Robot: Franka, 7 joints.
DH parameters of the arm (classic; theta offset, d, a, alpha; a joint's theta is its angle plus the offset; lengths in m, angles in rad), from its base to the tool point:
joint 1: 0 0.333 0 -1.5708
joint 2: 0 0 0 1.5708
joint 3: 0 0.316 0.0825 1.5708
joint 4: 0 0 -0.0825 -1.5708
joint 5: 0 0.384 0 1.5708
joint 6: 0 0 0.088 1.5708
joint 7: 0 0.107 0 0
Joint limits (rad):
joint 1: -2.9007..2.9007
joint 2: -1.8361..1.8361
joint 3: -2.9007..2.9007
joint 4: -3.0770..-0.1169
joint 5: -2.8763..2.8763
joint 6: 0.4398..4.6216
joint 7: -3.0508..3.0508
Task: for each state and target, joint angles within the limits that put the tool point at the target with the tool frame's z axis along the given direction. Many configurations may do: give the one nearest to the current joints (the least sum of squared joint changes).
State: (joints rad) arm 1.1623 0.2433 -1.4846 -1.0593 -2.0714 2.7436 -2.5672
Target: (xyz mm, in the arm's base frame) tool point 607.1 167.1 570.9 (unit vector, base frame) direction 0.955 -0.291 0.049
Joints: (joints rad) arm 1.4587 0.2831 -1.3599 -1.7466 -1.9538 2.7073 -2.5672
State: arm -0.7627 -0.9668 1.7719 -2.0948 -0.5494 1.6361 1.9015
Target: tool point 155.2 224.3 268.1 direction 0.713 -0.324 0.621
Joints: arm -0.0985 -0.8968 1.8048 -2.9102 -1.0487 1.6508 1.9015
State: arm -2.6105 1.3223 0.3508 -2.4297 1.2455 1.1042 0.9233
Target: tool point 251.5 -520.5 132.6 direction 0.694 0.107 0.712
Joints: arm -2.0349 1.2267 0.7662 -1.8152 1.3851 1.4256 0.9233
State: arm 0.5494 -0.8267 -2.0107 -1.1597 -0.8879 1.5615 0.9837
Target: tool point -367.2 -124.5 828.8 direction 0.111 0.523 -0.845
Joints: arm -0.0009 0.0605 -2.6426 -1.0445 -0.6277 0.7083 0.9837
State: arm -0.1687 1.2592 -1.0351 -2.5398 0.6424 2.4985 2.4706
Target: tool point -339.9 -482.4 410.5 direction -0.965 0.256 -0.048
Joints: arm -0.8455 1.6176 -1.6959 -2.1392 0.3623 2.6885 2.4706
